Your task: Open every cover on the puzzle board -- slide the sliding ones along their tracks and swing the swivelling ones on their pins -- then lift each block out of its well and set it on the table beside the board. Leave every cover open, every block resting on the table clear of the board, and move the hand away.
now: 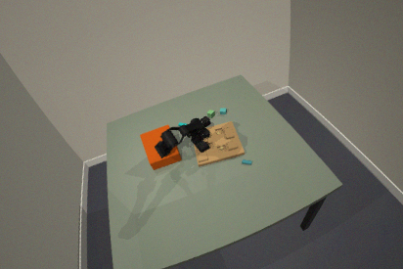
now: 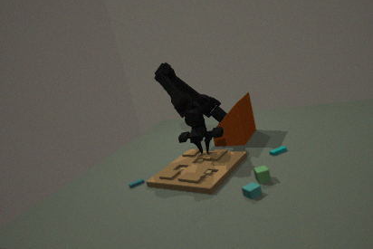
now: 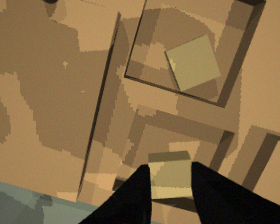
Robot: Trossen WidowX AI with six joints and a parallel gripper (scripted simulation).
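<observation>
My gripper tip is now 11 cm short of the tan puzzle board, 2 cm to the left of it and 1 cm above it. Round my gripper tip: flat teal piece: 30 cm to the left, 2 cm below; then green cube: 26 cm to the left, 22 cm ahead, 1 cm below; then teal cube: 31 cm ahead, 23 cm to the left, 1 cm below.
</observation>
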